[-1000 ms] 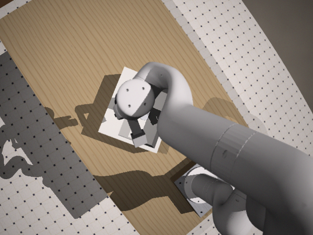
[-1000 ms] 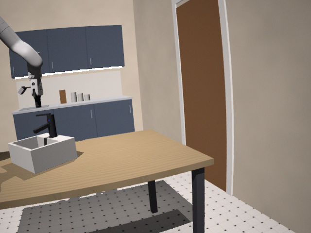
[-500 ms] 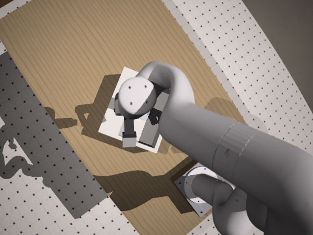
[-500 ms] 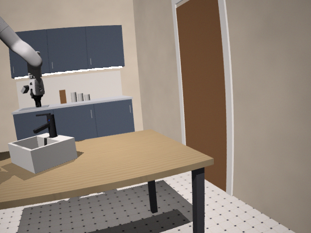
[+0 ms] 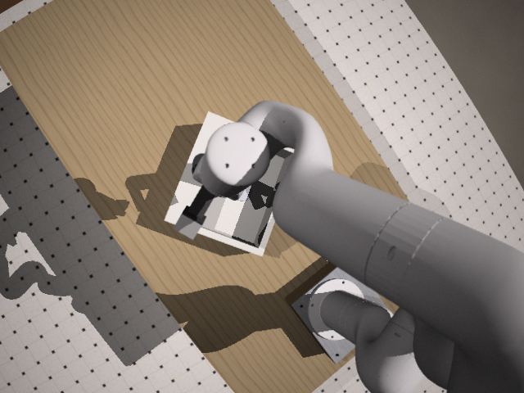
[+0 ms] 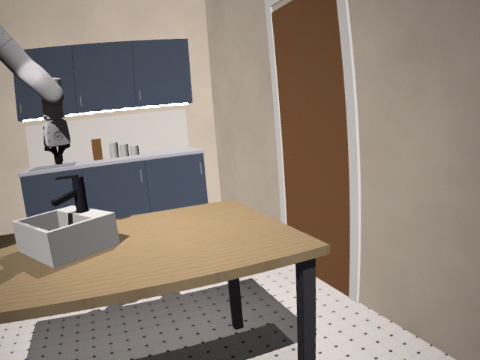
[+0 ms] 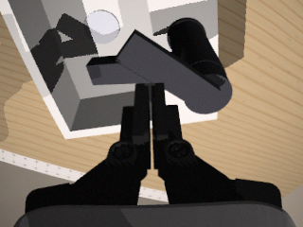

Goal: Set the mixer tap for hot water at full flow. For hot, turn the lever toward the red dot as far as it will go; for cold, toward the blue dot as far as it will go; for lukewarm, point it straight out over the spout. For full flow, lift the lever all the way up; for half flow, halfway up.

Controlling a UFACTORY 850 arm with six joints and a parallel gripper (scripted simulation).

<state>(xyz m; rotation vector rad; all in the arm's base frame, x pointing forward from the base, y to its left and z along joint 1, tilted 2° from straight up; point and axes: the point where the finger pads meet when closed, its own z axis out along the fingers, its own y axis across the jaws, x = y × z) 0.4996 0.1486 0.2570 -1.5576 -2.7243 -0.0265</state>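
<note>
My gripper is now 80 mm above the black lever and 20 mm short of it. The rest, counted from my hand: white sink basin 310 mm below, 80 mm to the right, 30 mm behind.
</note>
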